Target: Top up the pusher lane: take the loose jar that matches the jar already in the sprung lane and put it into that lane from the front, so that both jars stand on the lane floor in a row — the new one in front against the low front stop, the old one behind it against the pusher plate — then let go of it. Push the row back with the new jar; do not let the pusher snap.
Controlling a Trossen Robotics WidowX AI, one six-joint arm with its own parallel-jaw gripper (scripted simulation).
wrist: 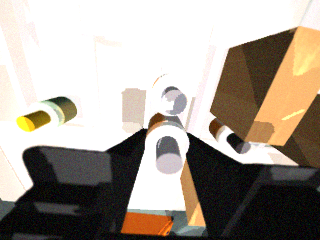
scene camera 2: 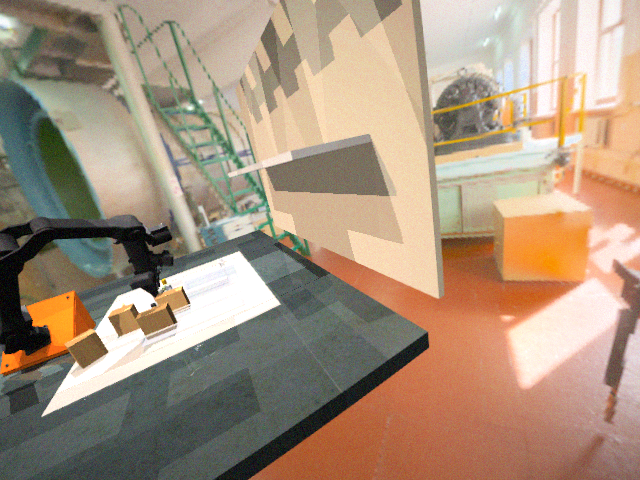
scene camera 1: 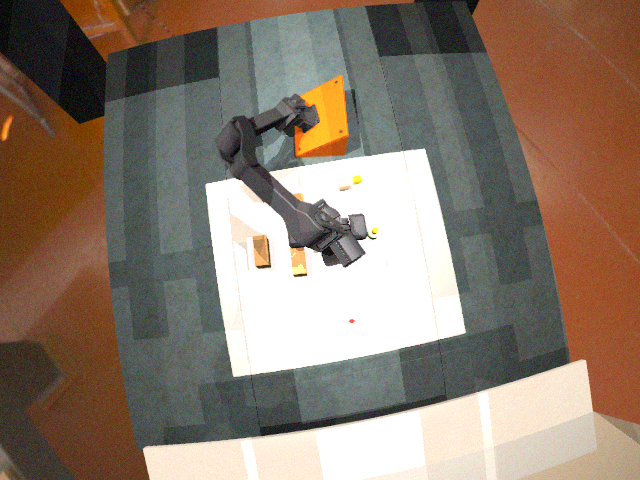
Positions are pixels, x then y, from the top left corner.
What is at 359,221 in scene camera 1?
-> My gripper.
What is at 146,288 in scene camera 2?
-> My gripper.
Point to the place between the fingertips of my gripper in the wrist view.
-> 165,134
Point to a brown block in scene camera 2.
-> At 154,319
